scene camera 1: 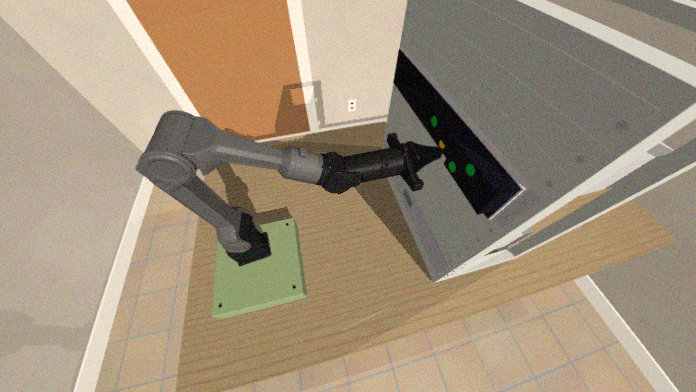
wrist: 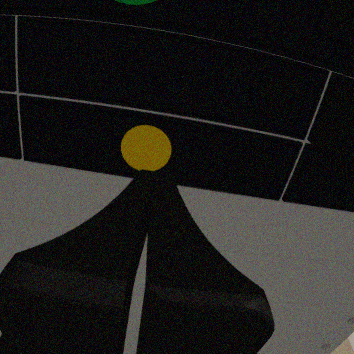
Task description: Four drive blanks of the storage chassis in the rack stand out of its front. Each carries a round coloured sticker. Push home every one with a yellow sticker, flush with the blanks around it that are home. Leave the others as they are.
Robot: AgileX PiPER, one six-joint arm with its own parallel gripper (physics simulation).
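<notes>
The black storage chassis (scene camera 1: 416,82) sits in the grey rack (scene camera 1: 550,105). One blank with a yellow sticker (scene camera 1: 441,144) (wrist: 146,147) shows in both views. In the wrist view its lower edge runs in line with its neighbours' edges, and it looks flush with them. My gripper (scene camera 1: 442,152) (wrist: 153,191) is shut and empty, its tips at the lower edge of the yellow sticker, at the blank's front. Three green stickers show: one (scene camera 1: 434,121) beyond the yellow one, and two (scene camera 1: 452,166) (scene camera 1: 470,170) on the nearer side. Part of a green sticker (wrist: 136,1) shows at the wrist view's top edge.
The arm's base stands on a green plate (scene camera 1: 270,280) on the wooden table top (scene camera 1: 350,300). The rack's grey lower front panel (scene camera 1: 425,210) (wrist: 310,240) lies below the chassis, close under the gripper. An orange door (scene camera 1: 225,60) and a wall are behind.
</notes>
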